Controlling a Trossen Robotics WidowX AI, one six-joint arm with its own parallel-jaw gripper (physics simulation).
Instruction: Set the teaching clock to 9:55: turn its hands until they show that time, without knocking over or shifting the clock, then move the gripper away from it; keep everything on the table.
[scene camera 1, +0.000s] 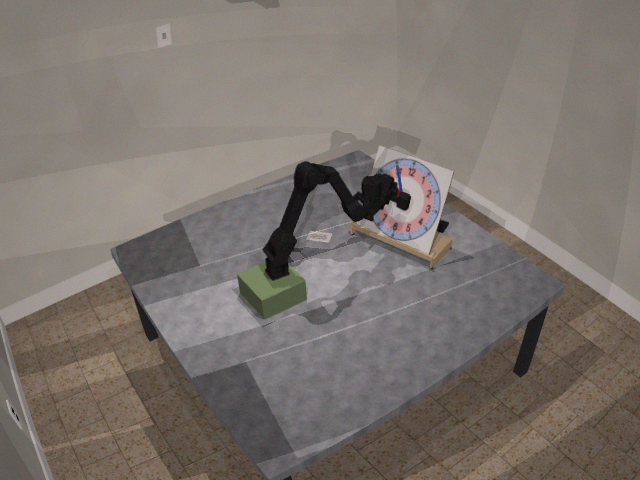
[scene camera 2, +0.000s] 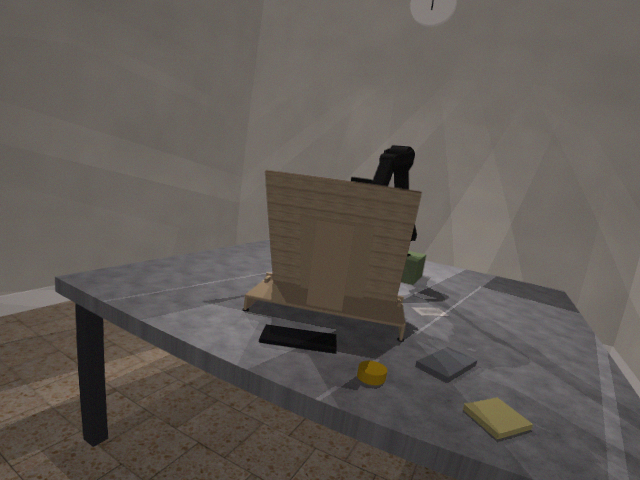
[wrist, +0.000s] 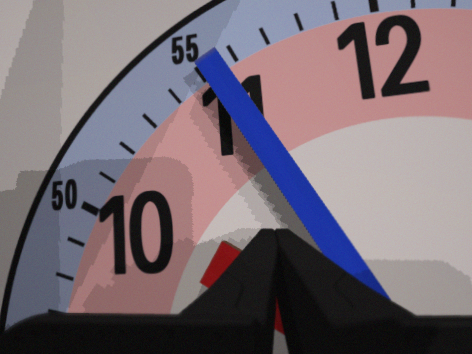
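Pixels of known places: gripper, between the fingertips: (scene camera 1: 396, 183) (scene camera 2: 357, 225) (wrist: 273, 242); arm's base, origin of its link: (scene camera 1: 277, 272).
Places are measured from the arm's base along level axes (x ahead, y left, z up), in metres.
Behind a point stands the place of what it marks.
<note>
The teaching clock (scene camera 1: 418, 206) {y -0.031, x 0.553, z 0.093 m} (scene camera 2: 341, 237) stands upright on its wooden base, its face towards the arm. In the wrist view the blue minute hand (wrist: 295, 185) {y 0.069, x 0.534, z 0.158 m} points at about the 55 mark, its tip slightly right of the number 55. The red hour hand (wrist: 220, 262) {y 0.092, x 0.519, z 0.136 m} shows at the left of the fingers and in the gap between them; its tip lies towards the 10, and much of it is hidden. My gripper (wrist: 273, 242) {y 0.075, x 0.527, z 0.142 m} (scene camera 1: 403, 200) is shut and empty, in front of the face near its centre, over the red hand. Whether it touches the hand I cannot tell.
The arm stands on a green block (scene camera 1: 284, 297) {y -0.095, x -0.021, z -0.031 m} (scene camera 2: 413, 267) {y 0.074, x 0.045, z -0.025 m}. A white card (scene camera 1: 319, 236) {y 0.212, x 0.270, z -0.086 m} (scene camera 2: 430, 311) {y 0.213, x 0.268, z -0.086 m} lies beside the arm. Behind the clock lie a black bar (scene camera 2: 298, 338) {y 0.069, x 0.696, z -0.079 m}, a yellow disc (scene camera 2: 372, 373) {y 0.246, x 0.728, z -0.068 m}, a grey slab (scene camera 2: 446, 363) {y 0.335, x 0.574, z -0.077 m} and a pale yellow pad (scene camera 2: 497, 417) {y 0.449, x 0.698, z -0.077 m}, near the table edge.
</note>
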